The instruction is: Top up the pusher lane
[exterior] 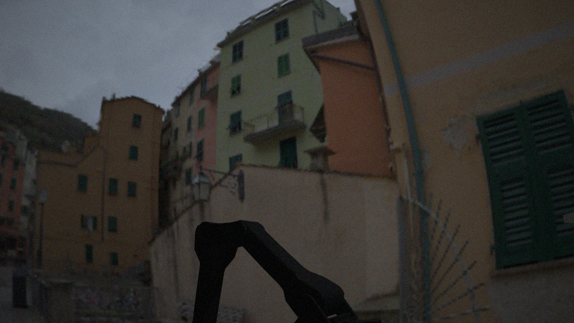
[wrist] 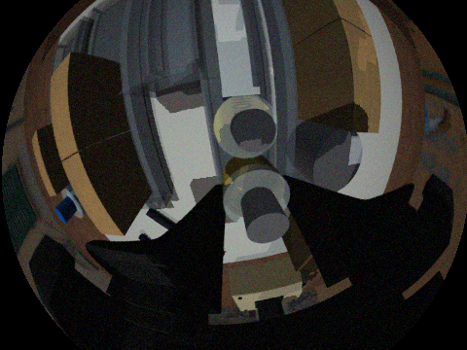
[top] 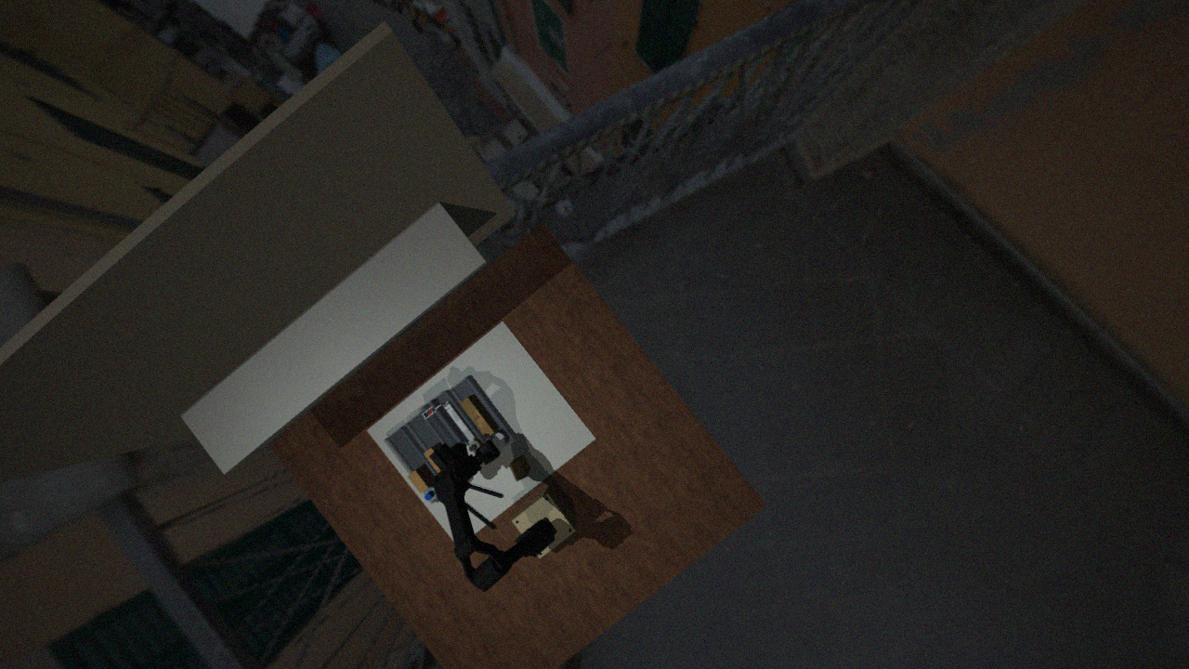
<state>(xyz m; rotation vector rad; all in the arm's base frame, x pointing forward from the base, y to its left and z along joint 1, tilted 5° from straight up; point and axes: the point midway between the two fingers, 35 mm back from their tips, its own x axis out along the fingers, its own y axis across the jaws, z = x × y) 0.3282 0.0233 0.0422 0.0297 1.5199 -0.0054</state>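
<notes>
Right now my gripper tip is 80 mm to the left of the grey cylinder, 20 mm above it and 10 mm short of it. Round my gripper tip: pusher plate (150 mm ahead, 30 mm to the left); then tan box (120 mm behind, 80 mm to the right, 20 mm below); then grey rack (140 mm ahead, 30 mm below, 20 mm to the left).
</notes>
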